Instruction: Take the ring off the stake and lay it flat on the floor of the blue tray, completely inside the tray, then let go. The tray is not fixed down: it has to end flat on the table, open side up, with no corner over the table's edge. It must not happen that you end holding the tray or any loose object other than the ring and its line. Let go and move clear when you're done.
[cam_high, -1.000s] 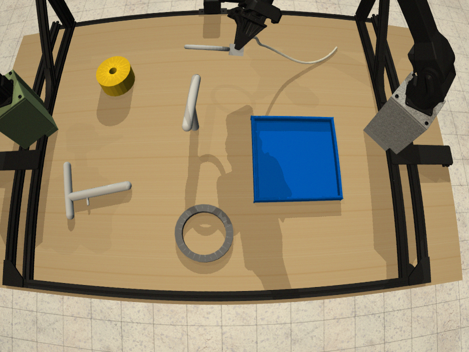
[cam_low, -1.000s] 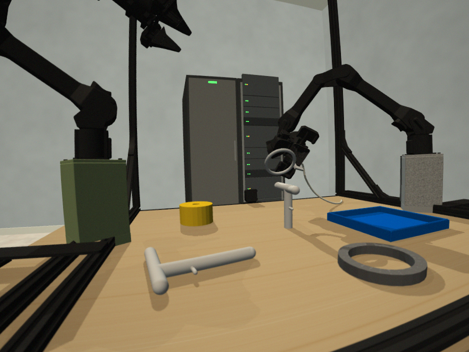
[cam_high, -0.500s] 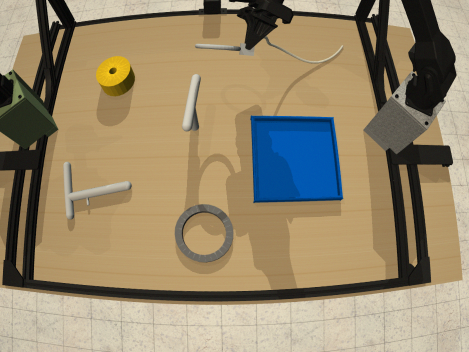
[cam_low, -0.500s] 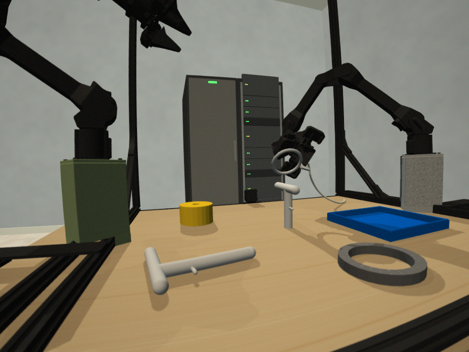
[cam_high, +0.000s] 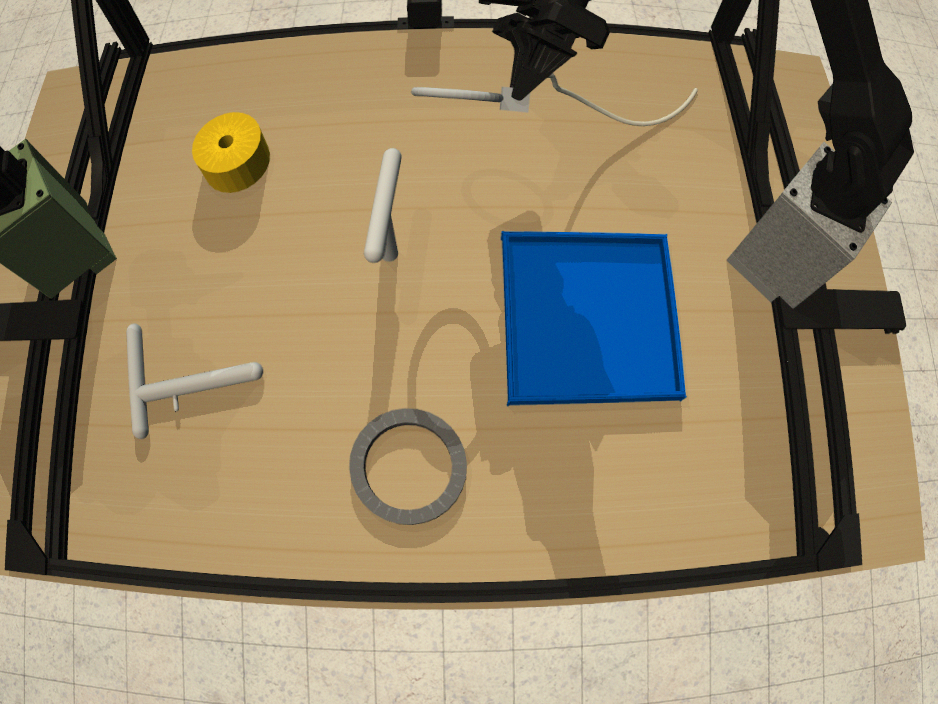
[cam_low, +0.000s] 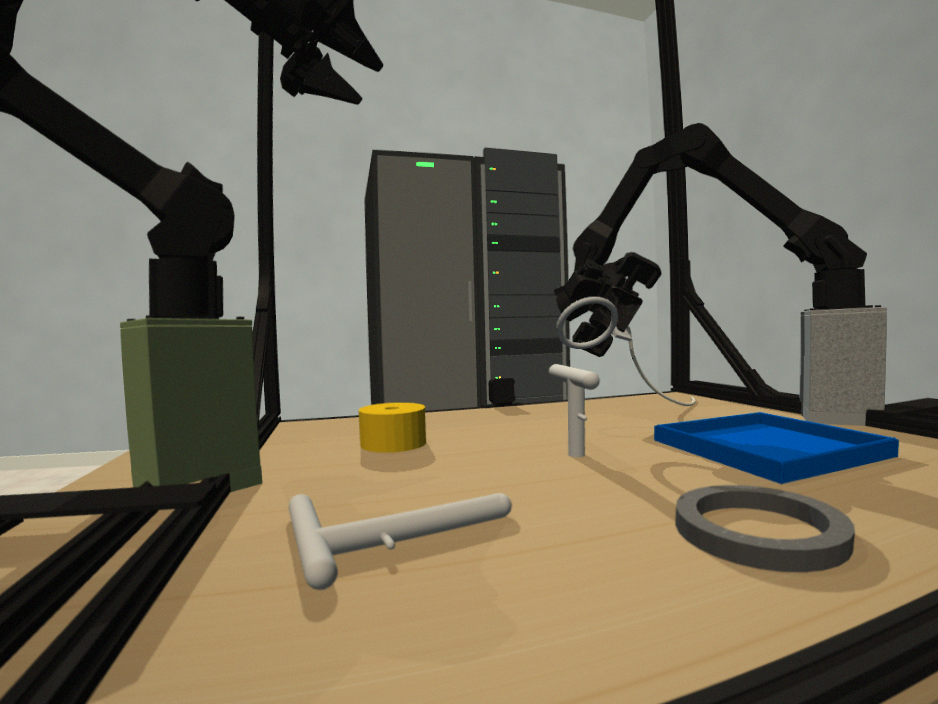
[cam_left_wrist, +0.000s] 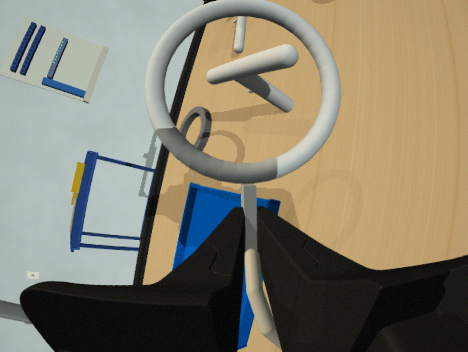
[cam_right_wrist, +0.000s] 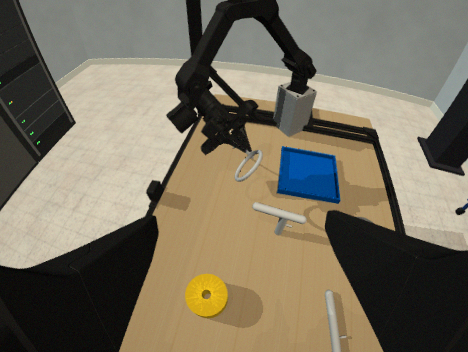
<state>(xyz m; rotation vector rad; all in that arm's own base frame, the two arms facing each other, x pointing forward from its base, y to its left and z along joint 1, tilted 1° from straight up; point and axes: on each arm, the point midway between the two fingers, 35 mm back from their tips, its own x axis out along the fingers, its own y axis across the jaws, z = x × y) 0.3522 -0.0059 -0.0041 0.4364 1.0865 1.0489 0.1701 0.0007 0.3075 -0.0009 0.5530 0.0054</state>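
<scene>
The blue tray is 220 mm ahead of my left hand, 150 mm below it and 80 mm to the left of it. The rest, counted from my left hand: yellow cylinder (360 mm to the right, 140 mm below, 10 mm ahead); t-shaped peg (400 mm to the right, 310 mm ahead, 150 mm below).
</scene>
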